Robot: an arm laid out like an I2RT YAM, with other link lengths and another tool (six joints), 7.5 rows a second.
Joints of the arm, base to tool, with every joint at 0 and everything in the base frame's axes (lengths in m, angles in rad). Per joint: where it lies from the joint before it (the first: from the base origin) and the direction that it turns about. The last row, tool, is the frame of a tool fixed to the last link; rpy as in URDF.
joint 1: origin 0 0 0.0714 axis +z
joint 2: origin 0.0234 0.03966 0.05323 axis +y
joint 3: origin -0.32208 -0.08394 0 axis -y
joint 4: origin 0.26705 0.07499 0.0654 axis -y
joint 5: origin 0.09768 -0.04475 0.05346 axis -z
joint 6: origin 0.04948 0 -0.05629 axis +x
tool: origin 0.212 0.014 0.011 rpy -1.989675 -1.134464 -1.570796
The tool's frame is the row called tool.
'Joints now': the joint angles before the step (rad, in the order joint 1, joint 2, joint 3, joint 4, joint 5, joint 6). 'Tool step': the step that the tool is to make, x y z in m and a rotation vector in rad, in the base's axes. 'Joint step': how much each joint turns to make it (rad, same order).
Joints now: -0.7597, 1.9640, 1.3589, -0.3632, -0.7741, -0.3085
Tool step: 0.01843, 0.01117, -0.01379, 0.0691, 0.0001, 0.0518
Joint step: 0.0186, 0.0957, 0.0814, -0.0331, -0.0604, -0.0003
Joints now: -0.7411, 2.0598, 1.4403, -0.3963, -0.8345, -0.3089
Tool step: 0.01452, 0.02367, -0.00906, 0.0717, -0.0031, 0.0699
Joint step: 0.0290, 0.0752, 0.0663, -0.0450, -0.0686, -0.0112
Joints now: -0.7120, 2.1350, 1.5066, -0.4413, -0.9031, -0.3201
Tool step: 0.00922, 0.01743, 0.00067, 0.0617, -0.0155, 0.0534
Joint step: 0.0170, 0.0508, 0.0536, -0.0387, -0.0675, -0.0097
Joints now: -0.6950, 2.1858, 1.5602, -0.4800, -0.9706, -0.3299
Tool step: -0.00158, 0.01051, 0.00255, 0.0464, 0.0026, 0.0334
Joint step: 0.0023, 0.0253, 0.0390, -0.0664, -0.0440, -0.0250
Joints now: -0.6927, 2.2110, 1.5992, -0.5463, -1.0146, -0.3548
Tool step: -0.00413, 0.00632, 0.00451, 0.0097, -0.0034, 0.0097
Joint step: 0.0013, -0.0143, -0.0140, -0.0103, -0.0122, -0.0075
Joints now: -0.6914, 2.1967, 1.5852, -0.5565, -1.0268, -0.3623
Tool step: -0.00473, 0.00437, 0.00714, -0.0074, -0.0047, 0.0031
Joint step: 0.0010, -0.0290, -0.0218, -0.0039, 0.0017, -0.0058
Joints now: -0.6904, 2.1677, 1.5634, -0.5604, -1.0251, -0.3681
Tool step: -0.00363, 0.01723, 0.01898, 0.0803, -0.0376, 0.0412
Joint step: 0.0010, 0.0022, 0.0063, -0.0344, -0.0947, -0.0093
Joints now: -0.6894, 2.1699, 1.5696, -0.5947, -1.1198, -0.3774
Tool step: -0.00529, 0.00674, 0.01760, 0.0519, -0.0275, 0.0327
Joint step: -0.0083, 0.0117, 0.0415, -0.0846, -0.0681, -0.0467
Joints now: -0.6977, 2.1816, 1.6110, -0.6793, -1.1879, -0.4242
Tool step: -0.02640, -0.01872, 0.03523, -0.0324, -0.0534, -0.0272
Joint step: -0.0650, -0.0775, -0.0100, -0.0894, -0.0225, -0.0893
